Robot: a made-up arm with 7 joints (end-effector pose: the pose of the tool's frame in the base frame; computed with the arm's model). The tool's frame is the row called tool.
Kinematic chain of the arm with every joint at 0, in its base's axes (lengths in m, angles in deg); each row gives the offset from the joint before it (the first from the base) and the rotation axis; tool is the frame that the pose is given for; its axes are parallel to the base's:
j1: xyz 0 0 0.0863 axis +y
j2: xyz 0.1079 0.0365 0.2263 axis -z
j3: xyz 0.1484 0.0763 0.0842 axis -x
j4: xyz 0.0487 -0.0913 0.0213 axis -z
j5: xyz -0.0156 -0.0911 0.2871 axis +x
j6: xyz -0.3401 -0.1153 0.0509 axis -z
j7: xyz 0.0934 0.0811 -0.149 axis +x
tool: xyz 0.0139 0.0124 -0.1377
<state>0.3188 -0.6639 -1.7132 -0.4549 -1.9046 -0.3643 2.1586</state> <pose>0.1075 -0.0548 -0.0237 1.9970 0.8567 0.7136</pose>
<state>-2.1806 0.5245 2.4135 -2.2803 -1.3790 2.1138 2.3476</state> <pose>-0.4745 0.3394 0.7713 0.2710 -1.3446 0.9894</pose>
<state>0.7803 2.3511 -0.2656 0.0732 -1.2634 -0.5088 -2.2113</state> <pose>0.4297 0.2432 0.5488 1.1468 -2.4779 -0.8003</pose>
Working (the frame after each row of the table, in the pose's form):
after j1: 0.0000 0.0000 0.0863 0.0000 0.7803 0.0000
after j2: 0.2359 0.0365 0.1712 -0.9065 0.3782 -2.2045
after j3: 0.2595 -0.1226 0.2664 -0.7611 0.0813 -2.1899
after j4: 0.1854 -0.0913 0.3349 -0.7751 0.0542 -2.2591
after j5: 0.2930 0.0384 0.5850 -1.3470 1.5688 -2.0394
after j6: 0.5564 0.2757 0.5086 -0.8289 1.6940 -1.7208
after j7: 0.3805 0.2971 0.4305 1.1468 -2.4779 -0.8003

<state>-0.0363 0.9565 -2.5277 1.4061 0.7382 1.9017 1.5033</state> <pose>0.0647 0.0993 0.3919 -0.1383 -1.3604 1.2781</pose>
Working (the frame after each row of the table, in the pose's form):
after j1: 0.0000 0.0000 0.0863 0.0000 -0.0363 0.0000
after j2: 0.0996 0.0365 0.3164 0.0174 -0.0335 -0.9564
after j3: 0.2443 -0.0408 0.4059 2.2986 -1.2012 -0.3350
after j4: 0.3259 -0.0446 0.3388 2.7321 0.6152 -0.7680
after j5: 0.1458 -0.0647 0.0977 -2.5194 -0.2797 0.8843
after j6: -0.1541 -0.0583 0.3015 -1.1384 -2.0381 0.0053
after j7: -0.0287 0.0056 0.4345 -0.1383 -1.3604 1.2781

